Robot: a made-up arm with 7 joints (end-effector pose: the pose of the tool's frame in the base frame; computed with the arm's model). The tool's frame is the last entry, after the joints.
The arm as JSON. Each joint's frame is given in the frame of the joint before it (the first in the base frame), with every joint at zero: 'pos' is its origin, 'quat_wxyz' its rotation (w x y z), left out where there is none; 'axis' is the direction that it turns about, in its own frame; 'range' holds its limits. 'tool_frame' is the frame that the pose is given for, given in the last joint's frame.
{
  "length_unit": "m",
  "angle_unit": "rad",
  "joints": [
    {
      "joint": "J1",
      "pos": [
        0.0,
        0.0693,
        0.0
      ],
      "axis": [
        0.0,
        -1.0,
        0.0
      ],
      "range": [
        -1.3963,
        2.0
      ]
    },
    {
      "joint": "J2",
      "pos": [
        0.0,
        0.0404,
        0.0
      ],
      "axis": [
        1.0,
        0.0,
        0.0
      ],
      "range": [
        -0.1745,
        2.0
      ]
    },
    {
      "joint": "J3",
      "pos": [
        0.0,
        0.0,
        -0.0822
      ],
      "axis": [
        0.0,
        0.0,
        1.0
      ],
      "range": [
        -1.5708,
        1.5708
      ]
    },
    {
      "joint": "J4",
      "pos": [
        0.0,
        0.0,
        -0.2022
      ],
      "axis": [
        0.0,
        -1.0,
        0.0
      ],
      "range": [
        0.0,
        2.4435
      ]
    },
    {
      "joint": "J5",
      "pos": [
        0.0,
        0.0,
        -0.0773
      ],
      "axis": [
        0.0,
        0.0,
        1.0
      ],
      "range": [
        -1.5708,
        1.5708
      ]
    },
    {
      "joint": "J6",
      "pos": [
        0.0,
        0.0,
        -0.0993
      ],
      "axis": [
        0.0,
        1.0,
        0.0
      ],
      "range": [
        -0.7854,
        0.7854
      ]
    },
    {
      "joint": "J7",
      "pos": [
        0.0,
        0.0,
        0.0
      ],
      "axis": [
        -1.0,
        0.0,
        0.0
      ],
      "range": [
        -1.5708,
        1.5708
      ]
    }
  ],
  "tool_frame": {
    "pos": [
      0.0,
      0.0,
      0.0
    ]
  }
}
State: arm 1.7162 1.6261 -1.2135 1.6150 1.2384 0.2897 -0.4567
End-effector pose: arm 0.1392 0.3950 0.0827 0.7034 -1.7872 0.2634
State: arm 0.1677 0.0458 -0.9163 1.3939 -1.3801 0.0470 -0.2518
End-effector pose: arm 0.1580 -0.0136 -0.2993 0.7182 -1.9356 -1.6635
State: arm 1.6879 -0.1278 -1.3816 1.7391 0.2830 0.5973 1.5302
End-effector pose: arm 0.2255 -0.0924 0.0595 -0.2667 -0.1655 -2.8532
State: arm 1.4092 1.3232 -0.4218 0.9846 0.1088 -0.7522 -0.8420
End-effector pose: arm 0.1716 0.4654 0.1080 -1.5813 2.4198 -0.3549
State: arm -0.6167 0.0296 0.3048 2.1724 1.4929 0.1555 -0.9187
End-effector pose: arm 0.0074 0.1588 -0.2297 -0.2489 -0.6993 1.4928
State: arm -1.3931 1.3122 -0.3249 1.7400 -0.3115 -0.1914 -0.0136
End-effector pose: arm -0.0878 0.3417 -0.1834 -0.4082 -0.2848 -1.5778
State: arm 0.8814 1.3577 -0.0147 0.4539 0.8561 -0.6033 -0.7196
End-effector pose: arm 0.1224 0.5426 -0.0006 1.5474 -1.9824 1.5260
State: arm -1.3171 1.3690 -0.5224 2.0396 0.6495 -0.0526 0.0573
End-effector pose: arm -0.0800 0.2944 -0.1618 -0.6638 -0.0758 -0.6362
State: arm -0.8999 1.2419 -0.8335 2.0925 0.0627 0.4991 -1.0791
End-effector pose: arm -0.0697 0.2590 -0.1867 0.5979 -0.6913 -1.0775
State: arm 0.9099 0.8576 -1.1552 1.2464 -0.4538 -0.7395 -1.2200
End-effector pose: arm 0.3089 0.2672 -0.1546 0.6446 -2.7365 -0.7850
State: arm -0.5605 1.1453 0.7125 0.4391 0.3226 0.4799 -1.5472
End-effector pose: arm -0.0256 0.5346 -0.1477 2.5672 0.4399 0.6074
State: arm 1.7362 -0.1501 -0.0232 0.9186 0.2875 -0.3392 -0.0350
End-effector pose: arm 0.3583 0.0479 0.2021 -0.5938 -2.9131 0.1362
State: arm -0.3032 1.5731 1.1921 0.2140 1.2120 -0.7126 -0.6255
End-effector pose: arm 0.0240 0.5666 0.0301 -1.5414 1.8561 -1.8197
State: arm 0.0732 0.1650 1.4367 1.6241 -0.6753 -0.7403 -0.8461
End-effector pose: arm 0.0413 0.3273 -0.2402 2.4665 -1.6087 0.6897
